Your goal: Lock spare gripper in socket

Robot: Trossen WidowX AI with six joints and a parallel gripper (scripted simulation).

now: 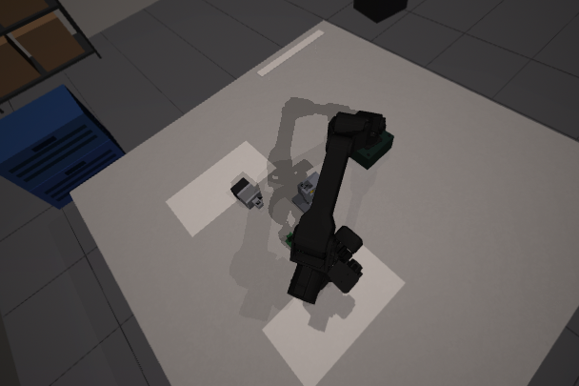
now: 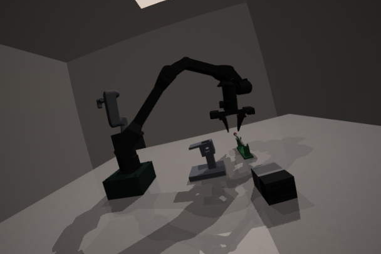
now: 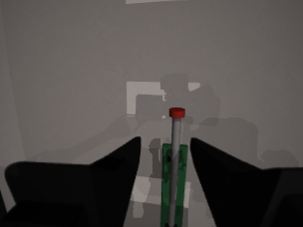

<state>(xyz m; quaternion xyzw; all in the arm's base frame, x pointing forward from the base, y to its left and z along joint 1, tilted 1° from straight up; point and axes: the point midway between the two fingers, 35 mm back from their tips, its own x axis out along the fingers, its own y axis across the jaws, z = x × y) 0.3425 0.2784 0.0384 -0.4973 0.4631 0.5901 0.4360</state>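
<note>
The green stand lies 90 mm to the right of my gripper tip, 40 mm below it and 30 mm ahead of it. Also, from my gripper tip: spare gripper (350 mm to the right, 80 mm ahead, 40 mm below); then grey mount (230 mm to the right, 80 mm behind, 10 mm below).
</note>
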